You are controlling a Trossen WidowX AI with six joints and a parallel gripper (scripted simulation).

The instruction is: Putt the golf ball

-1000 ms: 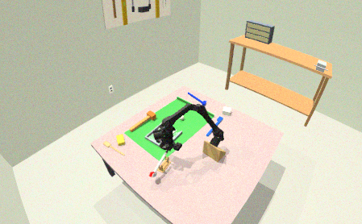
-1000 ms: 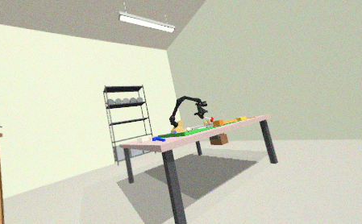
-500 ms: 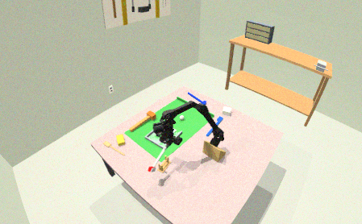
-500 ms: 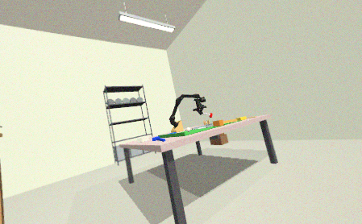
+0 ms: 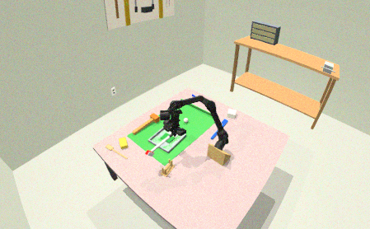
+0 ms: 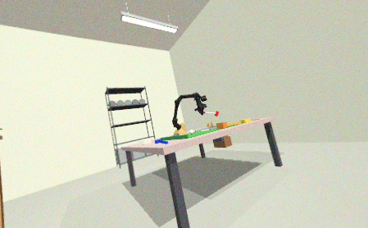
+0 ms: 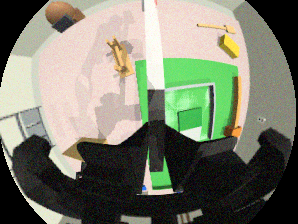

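The putter is 10 mm ahead of my gripper tip, 110 mm to the left of it and 10 mm above it. The rest, counted from my gripper tip: yellow block (400 mm ahead, 200 mm to the left, 160 mm below); white box (160 mm behind, 710 mm to the right, 160 mm below).
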